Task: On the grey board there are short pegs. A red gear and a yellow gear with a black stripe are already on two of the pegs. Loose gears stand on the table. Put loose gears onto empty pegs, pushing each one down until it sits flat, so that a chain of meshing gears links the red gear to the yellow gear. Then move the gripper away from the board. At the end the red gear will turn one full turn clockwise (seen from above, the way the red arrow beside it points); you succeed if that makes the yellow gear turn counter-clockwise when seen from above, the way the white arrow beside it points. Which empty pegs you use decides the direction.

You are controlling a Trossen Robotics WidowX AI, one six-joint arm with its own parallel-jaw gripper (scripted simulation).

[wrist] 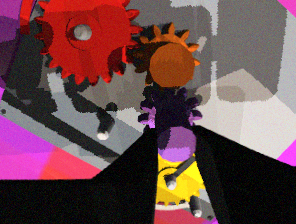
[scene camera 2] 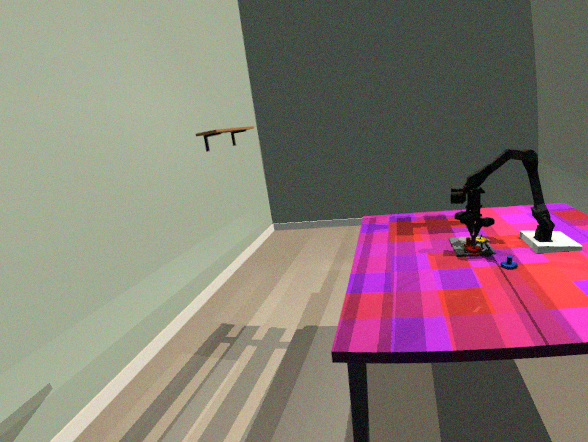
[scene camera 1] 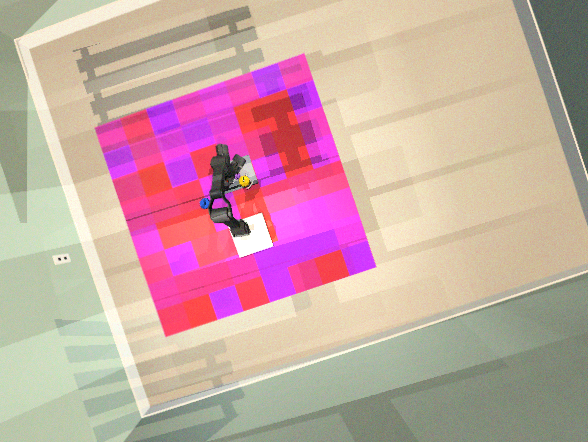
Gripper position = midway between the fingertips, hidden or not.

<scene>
I see my gripper (wrist: 174,134), an orange gear (wrist: 168,60) and a yellow gear (wrist: 188,179).
</scene>
